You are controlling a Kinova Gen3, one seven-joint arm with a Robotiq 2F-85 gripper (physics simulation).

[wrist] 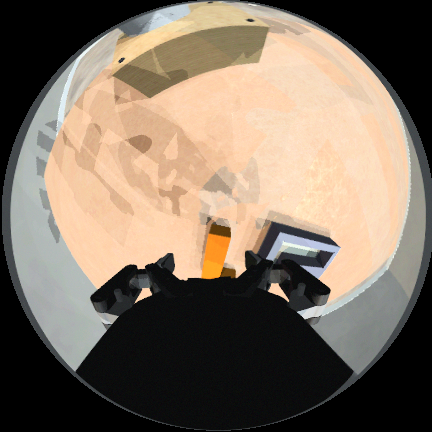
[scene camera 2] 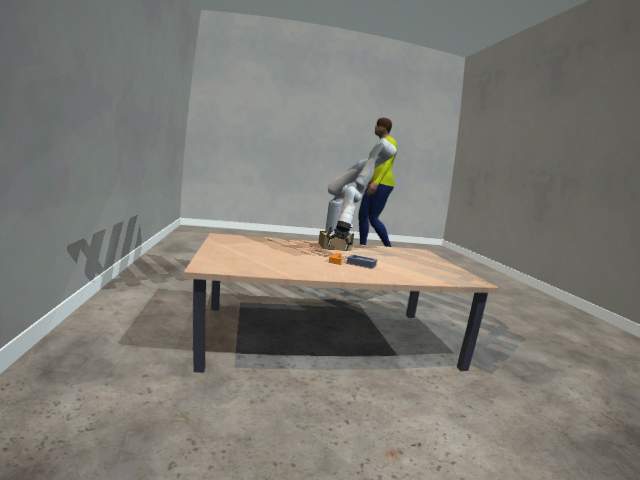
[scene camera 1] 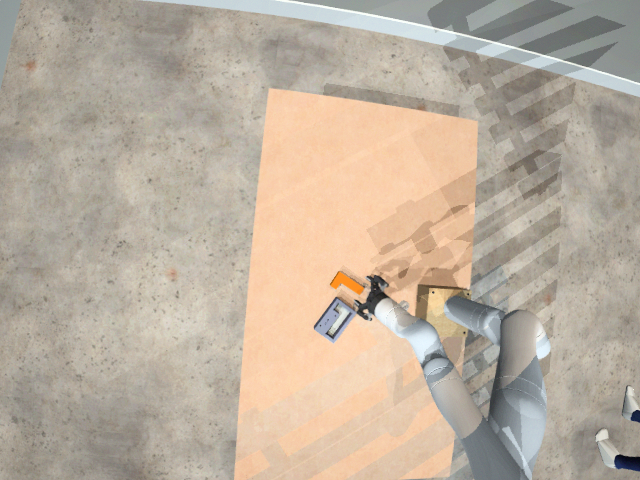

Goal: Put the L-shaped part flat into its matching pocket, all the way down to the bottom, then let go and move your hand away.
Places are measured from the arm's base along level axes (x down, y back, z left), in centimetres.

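Pixels of known places: gripper, fingertip midpoint: [wrist: 209, 259] [scene camera 2: 336, 248] [scene camera 1: 361, 288]; arm's base, link origin: [scene camera 2: 332, 233] [scene camera 1: 454, 308].
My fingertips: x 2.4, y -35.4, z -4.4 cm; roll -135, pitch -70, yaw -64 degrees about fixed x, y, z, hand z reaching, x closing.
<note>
For each thing: its top centre in the pictures, then the offset to it from my fingertips. Level surfaces: height alone.
- orange L-shaped part, top centre: [wrist: 222, 266] [scene camera 1: 347, 287] [scene camera 2: 338, 256] dx +3.0, dy -4.3, dz +0.1 cm
- grey-purple block, top centre: [wrist: 302, 264] [scene camera 1: 335, 321] [scene camera 2: 362, 257] dx +2.4, dy -7.7, dz +12.7 cm
- table, surface height: dx +6.0 cm
The orange L-shaped part [scene camera 1: 351, 282] [scene camera 2: 335, 258] [wrist: 216, 255] lies flat on the table, outside the pocket and beside the grey-purple block [scene camera 1: 329, 312] [scene camera 2: 361, 260] [wrist: 271, 241]. The block's pale-floored pocket shows empty in scene camera 1. My gripper [scene camera 1: 364, 292] [scene camera 2: 340, 244] [wrist: 209, 259] is open, with nothing between its fingers. It hangs above the table near the end of the part's long arm, on the robot-base side. In the wrist view the part shows between the spread fingertips and below them; its nearer portion is hidden behind the gripper body. The block shows beyond the right finger.
The wooden base block [scene camera 1: 436, 326] [scene camera 2: 324, 239] [wrist: 200, 50] stands under the arm at the edge of the table [scene camera 1: 310, 180] [scene camera 2: 258, 268]. A person in a yellow top [scene camera 2: 383, 175] stands behind the arm. The grey-purple block sits close beside the orange part.
</note>
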